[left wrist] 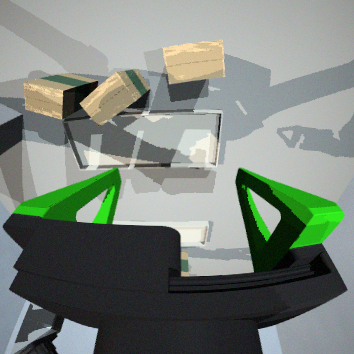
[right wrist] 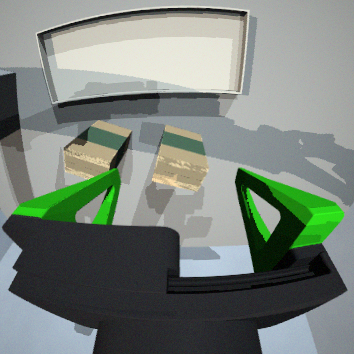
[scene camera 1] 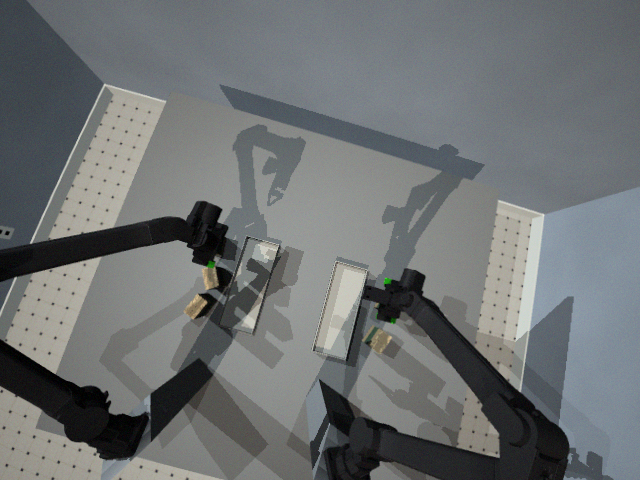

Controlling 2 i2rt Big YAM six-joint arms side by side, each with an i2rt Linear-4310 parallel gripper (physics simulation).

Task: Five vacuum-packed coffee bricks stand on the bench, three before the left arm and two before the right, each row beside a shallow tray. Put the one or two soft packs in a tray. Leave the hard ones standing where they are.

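Pixels of known places: left gripper, fingertip midpoint: [left wrist: 177, 174] [scene camera 1: 217, 247]; right gripper, fingertip midpoint: [right wrist: 177, 174]; left arm's base, origin of the base link: [scene camera 1: 126, 437]; right arm's base, origin of the base link: [left wrist: 37, 342] [scene camera 1: 345, 467].
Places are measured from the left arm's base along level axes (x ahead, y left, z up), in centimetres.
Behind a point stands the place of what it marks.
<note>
Three tan bricks stand beside the left tray [scene camera 1: 247, 321] @(x 25.3, y -19.5, z -45.9 cm) [left wrist: 200, 150] @(x 55.8, y -24.4, z -45.9 cm): the near one [scene camera 1: 196, 306] @(x 30.8, y -1.8, z -32.2 cm) [left wrist: 44, 98] @(x 31.3, y -1.3, z -32.1 cm), the tilted-looking middle one [scene camera 1: 210, 277] @(x 42.2, y -5.3, z -32.1 cm) [left wrist: 114, 99] @(x 43.5, y -5.4, z -32.2 cm), and the far one [left wrist: 195, 62] @(x 56.4, y -2.9, z -32.2 cm), hidden under my left arm in the scene view. My left gripper [scene camera 1: 212, 252] @(x 52.5, y -10.3, z -16.9 cm) [left wrist: 177, 174] @(x 52.5, y -10.3, z -16.9 cm) is open and empty, above the far end of this row. Two bricks with green bands stand beside the right tray [scene camera 1: 340, 305] @(x 35.7, y -58.9, z -45.9 cm) [right wrist: 150, 62] @(x 36.3, y -61.1, z -45.9 cm): the near one [scene camera 1: 378, 339] @(x 24.7, y -72.8, z -32.1 cm) [right wrist: 96, 149] @(x 25.8, y -72.2, z -34.4 cm) and the far one [right wrist: 181, 157] @(x 39.7, y -75.7, z -33.2 cm), mostly hidden in the scene view. My right gripper [scene camera 1: 390, 300] @(x 40.3, y -70.4, z -21.2 cm) [right wrist: 177, 174] @(x 40.3, y -70.4, z -21.2 cm) is open and empty above the far one. Both trays hold no brick.
A dark upright panel [scene camera 1: 180, 395] @(x 4.7, y -6.0, z -17.1 cm) stands near the left row's near end, and another dark panel [scene camera 1: 333, 405] @(x 2.2, y -56.0, z -24.8 cm) is near the right row's. Two more black arm sections [scene camera 1: 85, 418] @(x 9.4, y 3.8, z 11.9 cm) [scene camera 1: 367, 439] @(x 9.3, y -58.3, z 11.6 cm) reach in at the bottom. White-rimmed perforated strips [scene camera 1: 103, 149] [scene camera 1: 504, 268] flank the grey bench.
</note>
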